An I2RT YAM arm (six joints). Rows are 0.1 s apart.
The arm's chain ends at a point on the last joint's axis. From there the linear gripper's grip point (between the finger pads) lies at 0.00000 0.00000 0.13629 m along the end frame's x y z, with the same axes.
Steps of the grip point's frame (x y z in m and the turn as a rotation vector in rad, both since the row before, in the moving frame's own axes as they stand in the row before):
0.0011 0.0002 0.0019 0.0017 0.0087 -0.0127
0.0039 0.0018 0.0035 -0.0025 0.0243 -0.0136
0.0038 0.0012 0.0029 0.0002 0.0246 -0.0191
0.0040 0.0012 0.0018 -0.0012 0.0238 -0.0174
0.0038 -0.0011 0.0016 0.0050 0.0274 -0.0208
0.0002 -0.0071 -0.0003 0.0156 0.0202 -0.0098
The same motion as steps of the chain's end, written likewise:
-0.0001 0.0004 0.0019 0.0017 0.0087 -0.0127
0.0006 0.0015 0.0035 -0.0025 0.0243 -0.0136
0.0004 0.0013 0.0029 0.0002 0.0246 -0.0191
0.0008 0.0011 0.0018 -0.0012 0.0238 -0.0174
0.0001 -0.0004 0.0017 0.0050 0.0274 -0.0208
-0.0025 -0.0050 -0.0003 0.0156 0.0202 -0.0098

